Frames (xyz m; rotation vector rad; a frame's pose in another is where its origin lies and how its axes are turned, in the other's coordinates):
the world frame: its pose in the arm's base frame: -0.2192 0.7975 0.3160 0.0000 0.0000 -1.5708
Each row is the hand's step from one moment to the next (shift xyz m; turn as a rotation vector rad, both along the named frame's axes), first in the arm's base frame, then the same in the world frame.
Working: the arm's base frame: its pose in the world frame: 0.7975 0.2192 -0.3160 0.0000 0.0000 1.5708

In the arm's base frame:
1: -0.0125 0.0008 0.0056 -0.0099 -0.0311 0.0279
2: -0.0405 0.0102 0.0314 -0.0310 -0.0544 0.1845
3: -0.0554 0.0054 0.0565 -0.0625 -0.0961 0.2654
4: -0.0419 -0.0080 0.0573 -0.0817 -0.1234 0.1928
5: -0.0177 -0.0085 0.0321 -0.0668 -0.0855 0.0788
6: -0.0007 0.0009 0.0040 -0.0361 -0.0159 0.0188
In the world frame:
1: -0.0008 -0.0125 0.0056 0.0311 -0.0099 0.0279
2: -0.0102 -0.0405 0.0314 0.0544 -0.0310 0.1845
3: -0.0054 -0.0554 0.0565 0.0961 -0.0625 0.2654
4: 0.0080 -0.0419 0.0573 0.1234 -0.0817 0.1928
5: 0.0085 -0.0177 0.0321 0.0855 -0.0668 0.0788
6: -0.0009 -0.0007 0.0040 0.0159 -0.0361 0.0188

